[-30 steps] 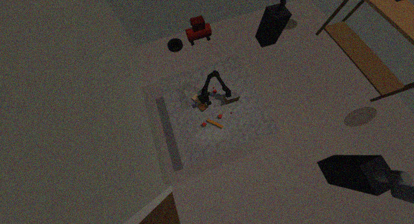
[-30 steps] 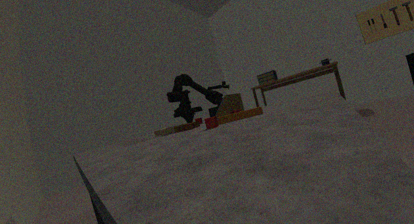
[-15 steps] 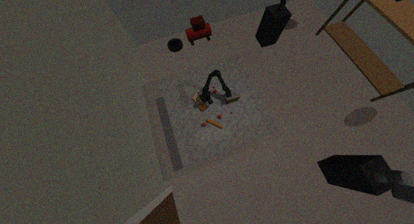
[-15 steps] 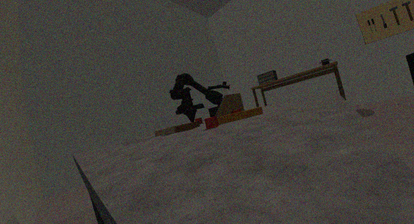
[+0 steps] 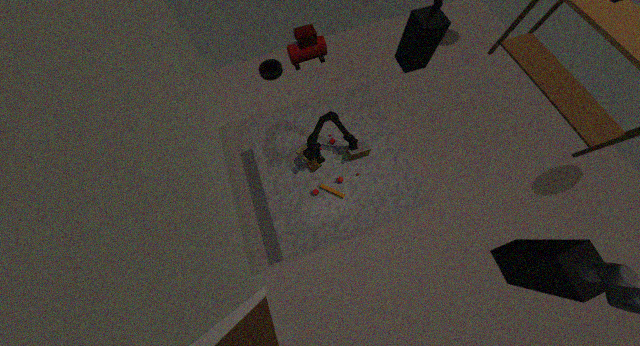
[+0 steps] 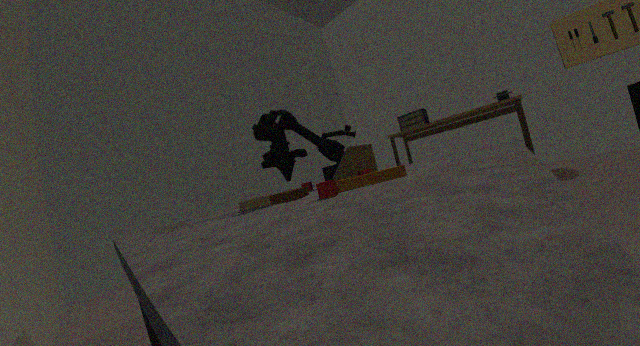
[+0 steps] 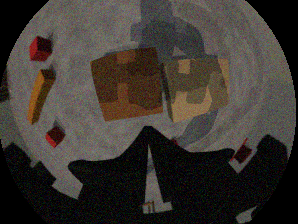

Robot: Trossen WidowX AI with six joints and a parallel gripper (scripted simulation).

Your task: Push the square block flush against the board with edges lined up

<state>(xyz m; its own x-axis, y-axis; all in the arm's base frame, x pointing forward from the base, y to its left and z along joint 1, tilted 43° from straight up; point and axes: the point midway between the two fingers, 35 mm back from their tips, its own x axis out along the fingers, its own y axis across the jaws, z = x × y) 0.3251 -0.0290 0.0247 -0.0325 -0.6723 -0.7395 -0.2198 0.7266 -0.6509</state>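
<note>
Right now the brown square block is 5 cm below my gripper tip, 4 cm to the left of it and 4 cm ahead of it. Round my gripper tip: tan board 9 cm to the right, 8 cm ahead, 5 cm below; yellow bar 32 cm to the left, 5 cm below, 3 cm behind.
</note>
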